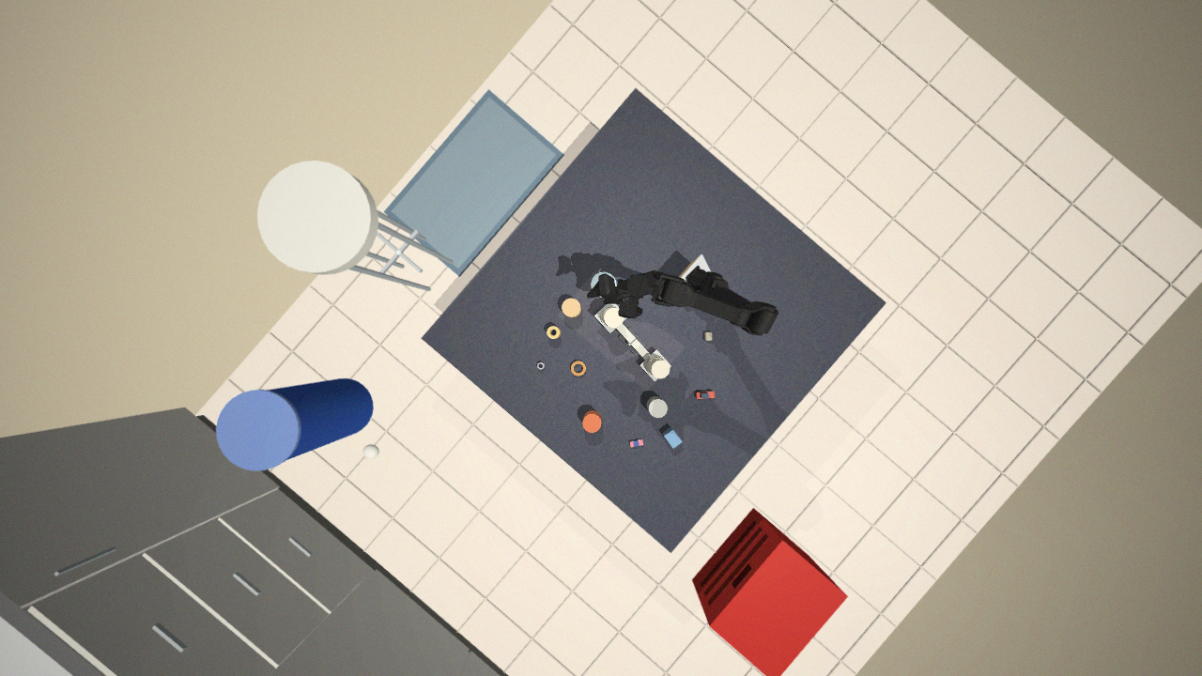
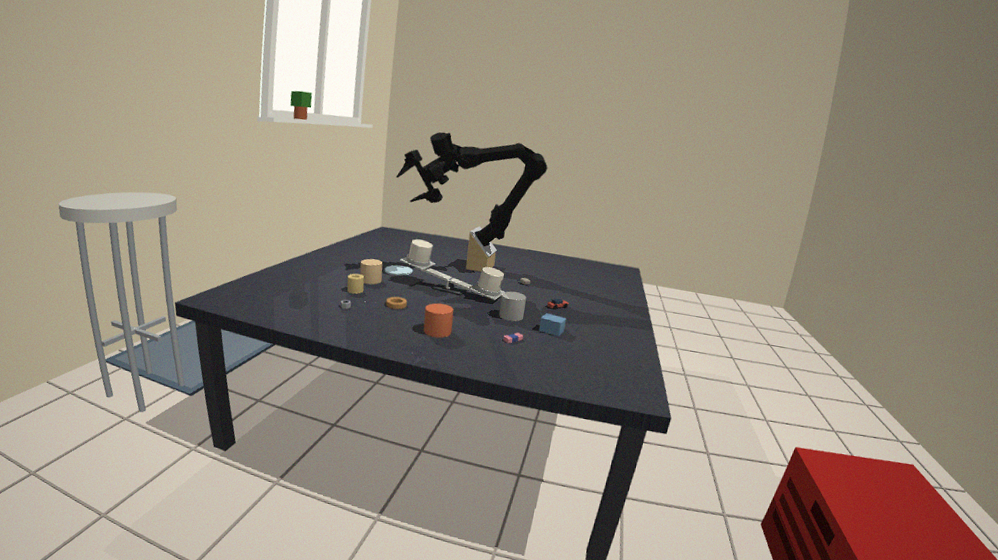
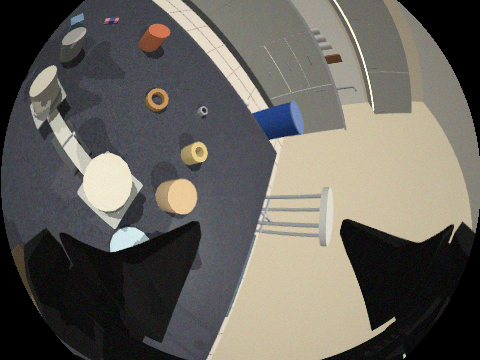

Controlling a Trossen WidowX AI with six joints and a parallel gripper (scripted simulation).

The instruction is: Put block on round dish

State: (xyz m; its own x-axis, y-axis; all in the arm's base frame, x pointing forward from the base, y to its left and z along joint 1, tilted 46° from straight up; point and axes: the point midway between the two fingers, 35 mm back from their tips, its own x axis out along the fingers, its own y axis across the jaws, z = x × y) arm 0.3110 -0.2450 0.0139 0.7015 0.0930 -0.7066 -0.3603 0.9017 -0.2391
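Right now the cream cup is 34 cm to the left of my gripper tip and 25 cm below it. Also, from my gripper tip: tan cylinder: 27 cm below, 8 cm to the right, 7 cm ahead; round light blue dish: 30 cm below, 8 cm behind, 5 cm to the right; orange ring: 30 cm below, 22 cm ahead, 12 cm to the left.
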